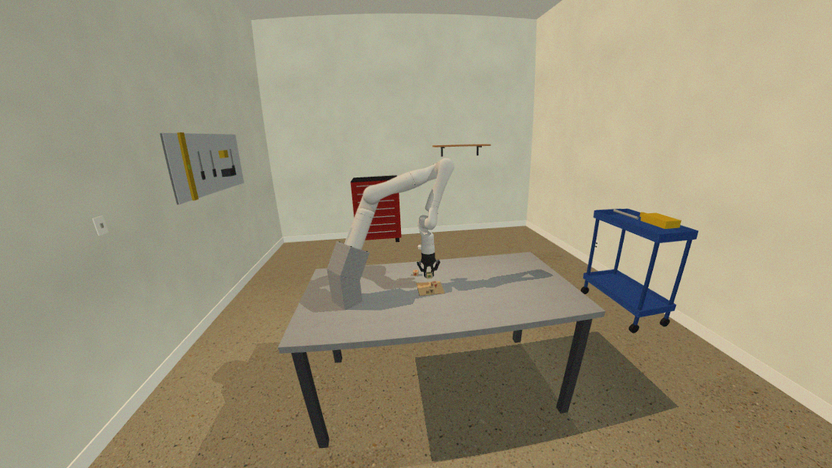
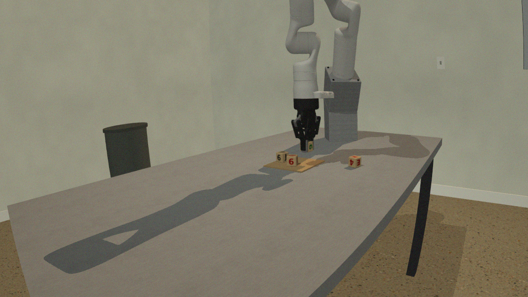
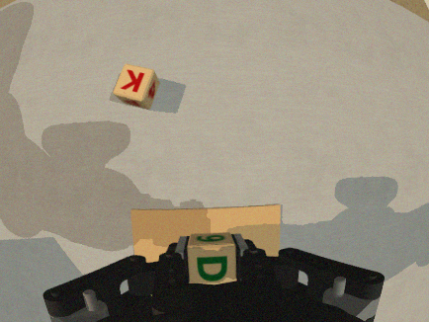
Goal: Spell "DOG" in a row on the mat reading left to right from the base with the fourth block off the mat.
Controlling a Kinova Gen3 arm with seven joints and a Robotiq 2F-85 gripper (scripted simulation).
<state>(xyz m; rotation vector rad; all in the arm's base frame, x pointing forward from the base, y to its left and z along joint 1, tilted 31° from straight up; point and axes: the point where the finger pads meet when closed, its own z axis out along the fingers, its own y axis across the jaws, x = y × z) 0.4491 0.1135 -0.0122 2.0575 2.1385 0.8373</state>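
Now: the O block 50 mm below my hand, 40 mm to the right of it and 30 mm ahead of it. The rest, counted from my hand: tan mat: 60 mm below, 50 mm to the right; then G block: 100 mm to the right, 50 mm below, 10 mm ahead; then D block: right at my hand.
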